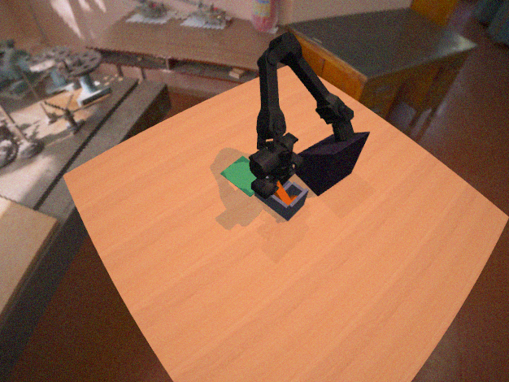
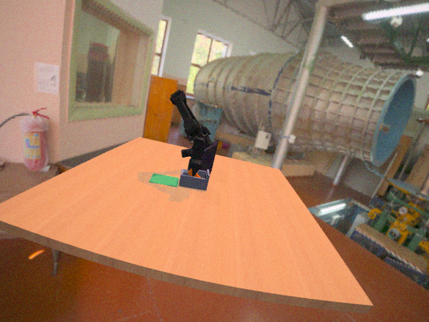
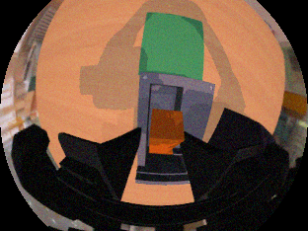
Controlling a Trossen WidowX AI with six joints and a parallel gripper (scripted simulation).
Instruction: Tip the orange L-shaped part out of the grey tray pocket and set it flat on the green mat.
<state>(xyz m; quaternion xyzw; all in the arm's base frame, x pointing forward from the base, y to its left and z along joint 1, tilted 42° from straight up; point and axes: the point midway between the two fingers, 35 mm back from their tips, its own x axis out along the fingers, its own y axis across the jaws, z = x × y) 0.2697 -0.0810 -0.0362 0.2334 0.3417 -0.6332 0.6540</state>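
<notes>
Right now my gripper tip is 1 cm short of the green mat, 15 cm to the left of it and 8 cm above it. Round my gripper tip: orange L-shaped part 2 cm behind, 3 cm to the left, 3 cm below.
</notes>
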